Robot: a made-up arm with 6 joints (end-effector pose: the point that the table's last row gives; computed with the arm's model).
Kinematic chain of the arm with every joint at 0, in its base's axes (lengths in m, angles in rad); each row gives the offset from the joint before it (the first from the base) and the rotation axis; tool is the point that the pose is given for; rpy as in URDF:
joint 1: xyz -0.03 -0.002 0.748 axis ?
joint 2: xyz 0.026 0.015 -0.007 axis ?
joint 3: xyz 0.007 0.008 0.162 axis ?
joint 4: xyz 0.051 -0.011 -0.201 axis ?
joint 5: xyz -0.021 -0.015 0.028 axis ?
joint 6: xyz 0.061 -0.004 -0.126 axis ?
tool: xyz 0.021 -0.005 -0.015 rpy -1.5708 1.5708 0
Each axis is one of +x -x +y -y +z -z.
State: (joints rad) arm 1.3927 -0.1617 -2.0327 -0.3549 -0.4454 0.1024
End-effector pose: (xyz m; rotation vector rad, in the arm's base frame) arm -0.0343 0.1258 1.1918 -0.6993 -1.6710 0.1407
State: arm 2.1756 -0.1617 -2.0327 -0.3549 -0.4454 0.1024
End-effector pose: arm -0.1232 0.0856 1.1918 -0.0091 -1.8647 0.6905
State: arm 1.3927 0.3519 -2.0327 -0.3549 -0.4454 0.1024
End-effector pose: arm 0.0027 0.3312 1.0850 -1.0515 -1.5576 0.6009
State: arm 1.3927 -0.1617 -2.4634 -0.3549 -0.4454 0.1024
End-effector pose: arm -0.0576 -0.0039 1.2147 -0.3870 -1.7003 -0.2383
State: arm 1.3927 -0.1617 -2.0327 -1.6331 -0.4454 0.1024
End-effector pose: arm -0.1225 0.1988 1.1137 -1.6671 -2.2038 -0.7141
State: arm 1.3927 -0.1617 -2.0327 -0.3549 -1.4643 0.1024
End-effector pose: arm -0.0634 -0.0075 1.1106 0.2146 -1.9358 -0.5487
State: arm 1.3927 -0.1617 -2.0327 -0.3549 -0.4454 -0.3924
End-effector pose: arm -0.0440 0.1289 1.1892 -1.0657 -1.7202 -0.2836
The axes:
joint 1: +z
joint 2: +y
joint 3: +y
joint 4: -z
joint 5: +y
joint 6: -z

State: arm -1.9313 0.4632 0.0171 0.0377 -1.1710 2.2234
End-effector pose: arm -0.1152 -0.1560 0.6356 1.2663 -0.0304 -2.0429
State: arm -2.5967 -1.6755 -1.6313 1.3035 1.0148 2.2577
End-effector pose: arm 0.1776 -0.0130 1.0136 0.0766 -0.7810 -0.9842
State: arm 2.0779 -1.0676 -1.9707 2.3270 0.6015 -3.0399
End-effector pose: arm -0.0086 -0.1828 1.1450 0.2626 -1.7075 -0.5491
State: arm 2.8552 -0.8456 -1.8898 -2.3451 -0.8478 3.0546
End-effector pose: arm -0.0751 -0.0955 1.0650 -0.8167 1.7988 -2.4339
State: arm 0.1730 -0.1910 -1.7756 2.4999 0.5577 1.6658
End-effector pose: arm 0.2259 0.1172 1.0873 2.3317 0.3293 1.2505
